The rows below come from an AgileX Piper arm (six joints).
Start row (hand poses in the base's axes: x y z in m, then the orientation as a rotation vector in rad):
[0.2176 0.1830 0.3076 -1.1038 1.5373 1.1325]
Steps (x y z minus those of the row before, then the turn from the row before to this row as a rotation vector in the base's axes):
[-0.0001 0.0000 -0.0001 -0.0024 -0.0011 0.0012]
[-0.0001 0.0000 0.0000 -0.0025 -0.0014 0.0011]
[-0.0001 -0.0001 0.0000 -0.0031 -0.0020 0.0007]
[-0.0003 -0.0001 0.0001 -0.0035 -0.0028 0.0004]
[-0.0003 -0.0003 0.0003 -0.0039 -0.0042 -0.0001]
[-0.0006 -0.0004 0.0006 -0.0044 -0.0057 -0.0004]
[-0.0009 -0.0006 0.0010 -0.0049 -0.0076 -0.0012]
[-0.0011 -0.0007 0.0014 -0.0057 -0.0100 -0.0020]
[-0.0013 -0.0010 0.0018 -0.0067 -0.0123 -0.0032]
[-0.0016 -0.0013 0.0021 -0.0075 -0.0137 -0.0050]
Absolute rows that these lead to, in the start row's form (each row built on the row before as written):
[0.2175 0.1830 0.3075 -1.1069 1.5377 1.1310]
[0.2174 0.1830 0.3075 -1.1101 1.5380 1.1291]
[0.2173 0.1829 0.3075 -1.1136 1.5384 1.1261]
[0.2170 0.1828 0.3076 -1.1174 1.5386 1.1221]
[0.2167 0.1825 0.3079 -1.1216 1.5382 1.1165]
[0.2161 0.1821 0.3085 -1.1265 1.5371 1.1093]
[0.2152 0.1815 0.3095 -1.1317 1.5352 1.0998]
[0.2141 0.1808 0.3109 -1.1377 1.5323 1.0875]
[0.2128 0.1798 0.3127 -1.1441 1.5288 1.0721]
[0.2112 0.1785 0.3148 -1.1500 1.5255 1.0540]

